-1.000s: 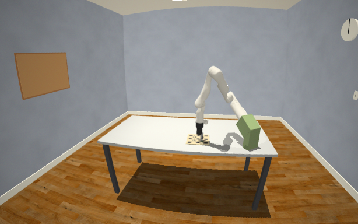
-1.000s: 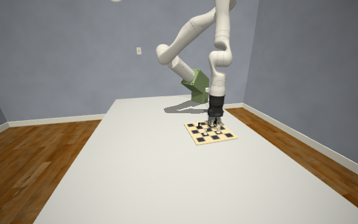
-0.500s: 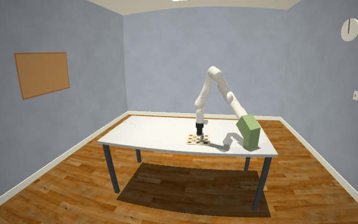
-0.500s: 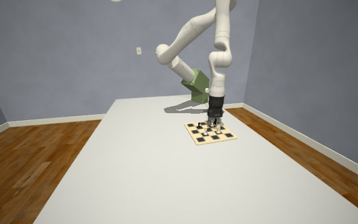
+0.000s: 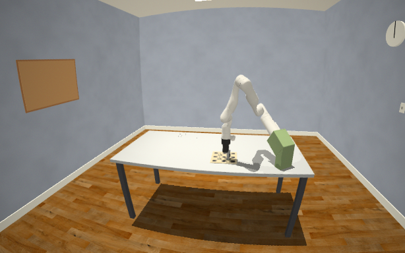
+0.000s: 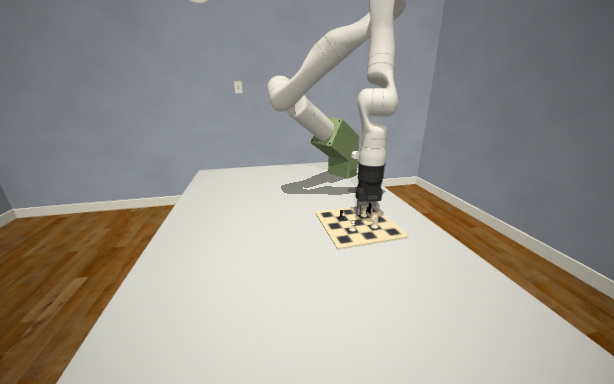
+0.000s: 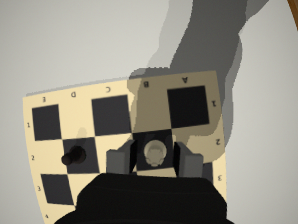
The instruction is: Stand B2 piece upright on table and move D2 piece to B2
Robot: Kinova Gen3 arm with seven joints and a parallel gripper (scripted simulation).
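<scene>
The pale piece lies 10 mm below my hand. From my hand the other things lie so: small chessboard 50 mm to the right, 30 mm below, 30 mm ahead; then black piece 80 mm to the right, 20 mm behind, 10 mm below.
</scene>
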